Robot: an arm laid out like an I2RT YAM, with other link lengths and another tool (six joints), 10 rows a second.
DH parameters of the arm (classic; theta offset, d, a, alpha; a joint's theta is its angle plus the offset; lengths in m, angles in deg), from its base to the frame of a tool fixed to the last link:
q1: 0 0.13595 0.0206 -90
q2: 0 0 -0.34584 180
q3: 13.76 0 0.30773 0
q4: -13.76 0.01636 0.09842 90
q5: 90 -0.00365 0 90
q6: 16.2 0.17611 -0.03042 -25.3
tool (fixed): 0 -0.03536 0 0
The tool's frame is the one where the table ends.
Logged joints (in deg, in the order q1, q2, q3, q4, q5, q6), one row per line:
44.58, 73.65, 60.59, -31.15, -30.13, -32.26
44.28, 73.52, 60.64, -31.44, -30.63, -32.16
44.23, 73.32, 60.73, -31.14, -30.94, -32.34
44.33, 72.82, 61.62, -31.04, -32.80, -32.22
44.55, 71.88, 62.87, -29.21, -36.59, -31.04
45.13, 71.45, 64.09, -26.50, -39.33, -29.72
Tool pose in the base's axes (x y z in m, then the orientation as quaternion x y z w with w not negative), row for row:
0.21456, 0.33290, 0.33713, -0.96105, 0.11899, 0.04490, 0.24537
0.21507, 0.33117, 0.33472, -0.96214, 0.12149, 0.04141, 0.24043
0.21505, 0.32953, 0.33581, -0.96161, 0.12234, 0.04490, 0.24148
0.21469, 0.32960, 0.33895, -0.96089, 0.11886, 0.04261, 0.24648
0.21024, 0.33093, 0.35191, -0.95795, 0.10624, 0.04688, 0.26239
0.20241, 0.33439, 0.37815, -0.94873, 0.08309, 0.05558, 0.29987
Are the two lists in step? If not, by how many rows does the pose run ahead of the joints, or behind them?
The pose runs 1 row behind the joints: the pose in row i belongs to the joints in row i - 1.
